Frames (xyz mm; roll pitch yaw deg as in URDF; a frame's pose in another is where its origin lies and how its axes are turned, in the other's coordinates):
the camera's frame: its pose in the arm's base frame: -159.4 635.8 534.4 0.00 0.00 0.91
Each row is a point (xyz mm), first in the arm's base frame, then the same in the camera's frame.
Working: the arm's base frame: its pose in the camera's frame: 149.3 -638.3 -534.4 0.00 0.00 -0.91

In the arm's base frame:
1: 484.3 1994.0 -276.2
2: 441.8 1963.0 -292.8
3: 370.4 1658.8 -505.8
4: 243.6 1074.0 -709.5
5: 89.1 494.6 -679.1
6: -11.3 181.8 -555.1
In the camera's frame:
1: 665.2 1347.8 -810.6
2: 622.2 1317.5 -827.2
3: 546.0 1014.5 -1040.2
4: 409.9 431.7 -1243.9
5: 246.2 -145.1 -1213.5
6: 140.9 -456.3 -1089.5

